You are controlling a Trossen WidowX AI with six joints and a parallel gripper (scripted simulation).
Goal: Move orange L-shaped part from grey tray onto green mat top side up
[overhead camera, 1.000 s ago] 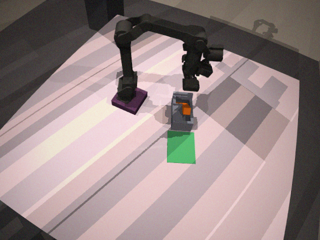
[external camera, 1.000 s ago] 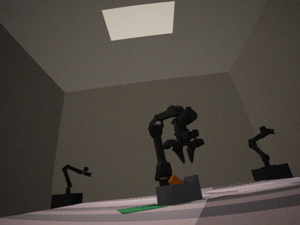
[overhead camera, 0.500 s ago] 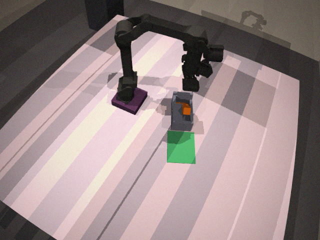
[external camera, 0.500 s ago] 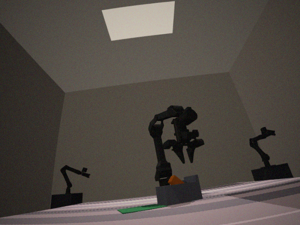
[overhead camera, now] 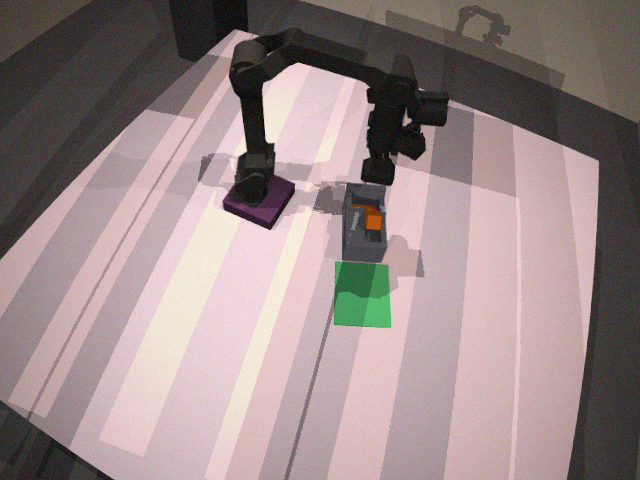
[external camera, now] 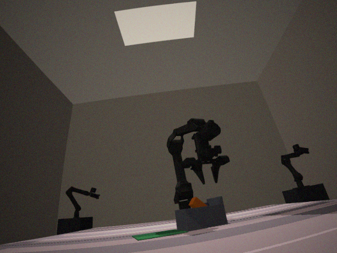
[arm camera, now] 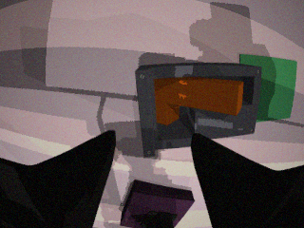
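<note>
My gripper tip is 1 cm short of the orange L-shaped part, 4 cm to the left of it and 10 cm above it.
</note>
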